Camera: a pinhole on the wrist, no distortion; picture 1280 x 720 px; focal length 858.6 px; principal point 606.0 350.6 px. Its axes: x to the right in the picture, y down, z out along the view. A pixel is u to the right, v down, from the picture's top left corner.
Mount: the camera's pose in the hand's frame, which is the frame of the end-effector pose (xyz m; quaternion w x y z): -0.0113 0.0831 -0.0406 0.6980 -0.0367 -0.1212 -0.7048
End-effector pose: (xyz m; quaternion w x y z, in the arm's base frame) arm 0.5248 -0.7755 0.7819 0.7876 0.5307 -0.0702 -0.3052
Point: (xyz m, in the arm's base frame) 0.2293 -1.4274 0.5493
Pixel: outside the picture
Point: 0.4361 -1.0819 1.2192
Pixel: 490.4 476.9
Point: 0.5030 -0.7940 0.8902
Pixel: 812.8 306.2
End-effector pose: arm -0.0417 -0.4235 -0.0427 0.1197 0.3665 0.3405 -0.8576
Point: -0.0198 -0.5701 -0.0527
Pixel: 524.0 426.7
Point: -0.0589 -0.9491 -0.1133
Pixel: 111.2 543.3
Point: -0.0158 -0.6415 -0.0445
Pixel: 377.4 376.8
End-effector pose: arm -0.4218 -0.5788 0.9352 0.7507 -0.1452 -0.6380 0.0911
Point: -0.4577 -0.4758 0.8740
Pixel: 462.1 258.5
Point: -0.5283 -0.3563 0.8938
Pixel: 155.7 565.9
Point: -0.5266 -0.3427 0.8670
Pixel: 63.6 467.8
